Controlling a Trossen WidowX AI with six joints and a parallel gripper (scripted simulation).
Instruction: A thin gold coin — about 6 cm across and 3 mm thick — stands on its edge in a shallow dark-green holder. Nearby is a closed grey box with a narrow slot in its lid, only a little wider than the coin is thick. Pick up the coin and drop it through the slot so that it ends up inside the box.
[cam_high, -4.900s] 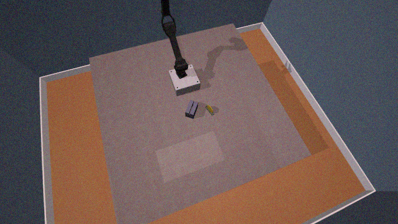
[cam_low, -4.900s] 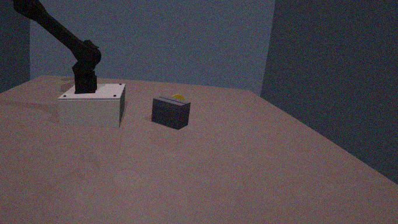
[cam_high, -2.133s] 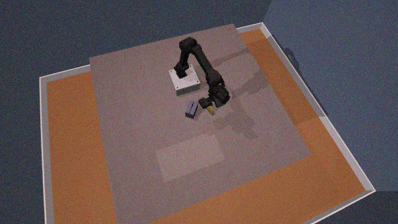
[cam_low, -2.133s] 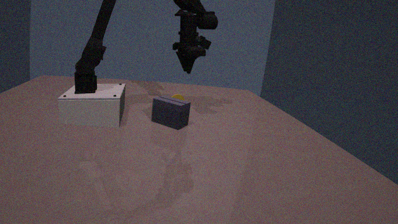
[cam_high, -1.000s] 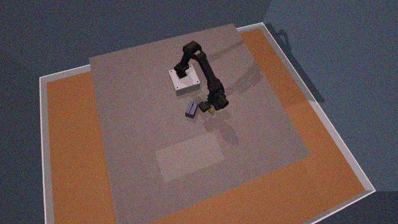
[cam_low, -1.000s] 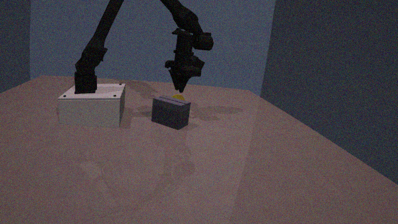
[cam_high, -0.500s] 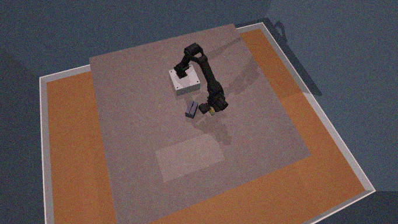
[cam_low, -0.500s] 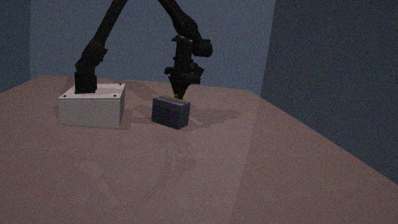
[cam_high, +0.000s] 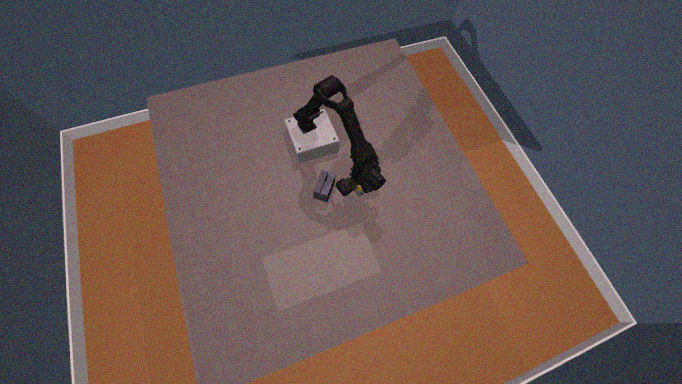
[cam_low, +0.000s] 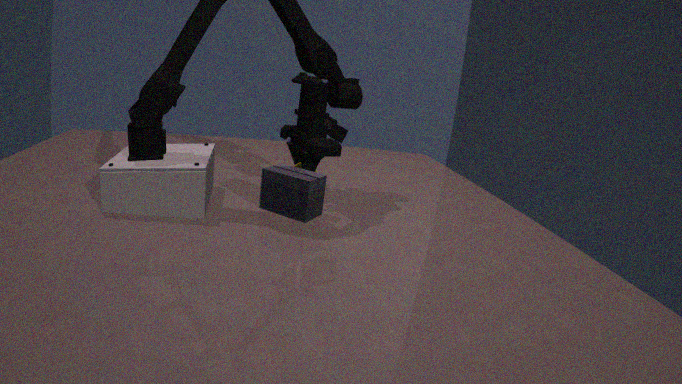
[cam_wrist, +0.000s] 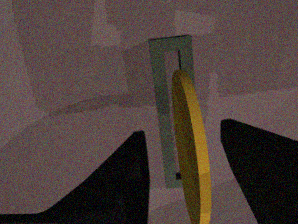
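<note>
My gripper tip is 1 cm below the gold coin.
</note>
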